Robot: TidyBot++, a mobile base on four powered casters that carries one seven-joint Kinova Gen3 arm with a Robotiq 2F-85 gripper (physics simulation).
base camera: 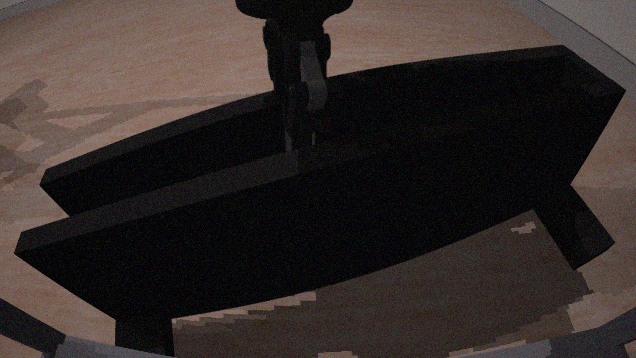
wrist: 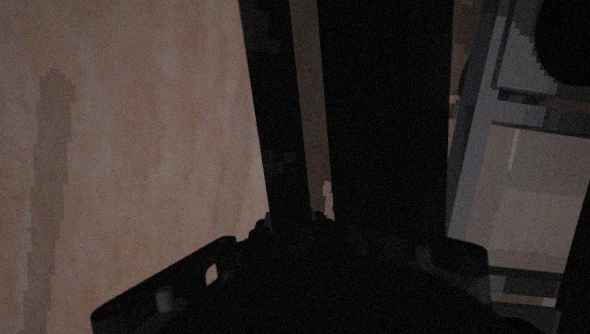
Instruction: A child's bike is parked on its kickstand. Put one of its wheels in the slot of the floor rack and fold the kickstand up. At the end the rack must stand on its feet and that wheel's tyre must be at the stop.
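Places are measured from the arm's base along level axes (x right, y ahead, z up), in metres.
Where they show: gripper, fingertip midpoint: [base camera: 296, 148].
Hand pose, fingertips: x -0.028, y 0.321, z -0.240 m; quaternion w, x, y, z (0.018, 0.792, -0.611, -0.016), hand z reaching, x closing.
Note:
After its pixels a point has its place.
The black floor rack [base camera: 320, 230] @(x -0.009, y 0.244, z -0.246 m) [wrist: 387, 110] @(x 0.056, y 0.281, z -0.198 m) crosses the base view, with two long side boards and the slot between them. Its right end is joined, and its left end is open. A foot [base camera: 582, 235] @(x 0.277, y 0.254, z -0.303 m) shows at its right and part of another foot [base camera: 142, 332] @(x -0.185, y 0.180, z -0.342 m) at its lower left. A broad shadow lies below the rack, which appears raised off the floor. My gripper [base camera: 300, 142] @(x -0.028, y 0.321, z -0.240 m) [wrist: 290, 221] @(x -0.028, y 0.321, z -0.240 m) is shut on the side board farther from my base, with a finger inside the slot. Its fingertips are mostly hidden or dark. The bike, its wheels and its kickstand do not show.
Thin shadows [base camera: 100, 112] @(x -0.516, y 0.651, z -0.396 m) [wrist: 50, 175] @(x -0.055, y 0.633, z -0.396 m) lie on the wooden floor beyond the rack. Grey parts of my own base [base camera: 112, 350] @(x -0.176, y 0.146, z -0.287 m) [wrist: 530, 210] @(x -0.009, y 0.040, z -0.307 m) are close on the near side of the rack. A pale wall [base camera: 600, 25] @(x 0.865, y 0.947, z -0.273 m) stands at the upper right of the base view.

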